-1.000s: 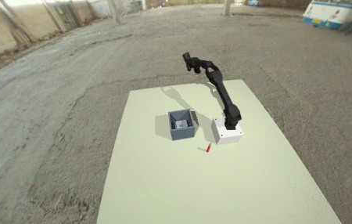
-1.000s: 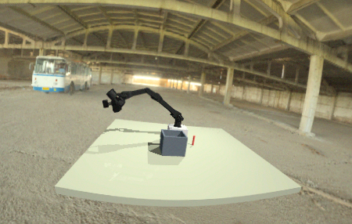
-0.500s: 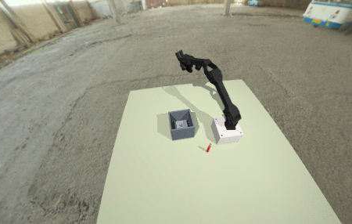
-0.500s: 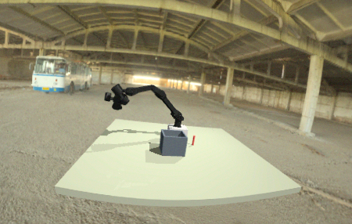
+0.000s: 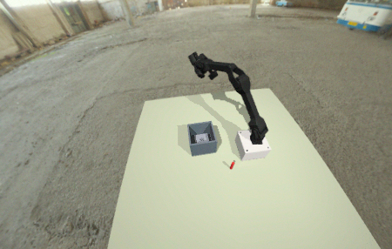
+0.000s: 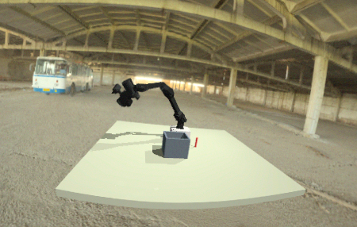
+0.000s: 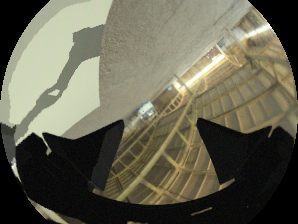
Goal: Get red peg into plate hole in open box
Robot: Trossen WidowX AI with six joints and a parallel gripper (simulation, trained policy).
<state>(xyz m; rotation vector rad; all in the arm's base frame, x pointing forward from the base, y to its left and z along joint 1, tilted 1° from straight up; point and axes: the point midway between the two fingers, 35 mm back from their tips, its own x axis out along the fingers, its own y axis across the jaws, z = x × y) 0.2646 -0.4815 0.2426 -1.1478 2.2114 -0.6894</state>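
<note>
Right now the red peg is 90 mm behind my gripper tip, 650 mm to the left of it and 300 mm below it. The rest, counted from my gripper tip: holed plate 80 mm ahead, 470 mm to the left, 290 mm below.
</note>
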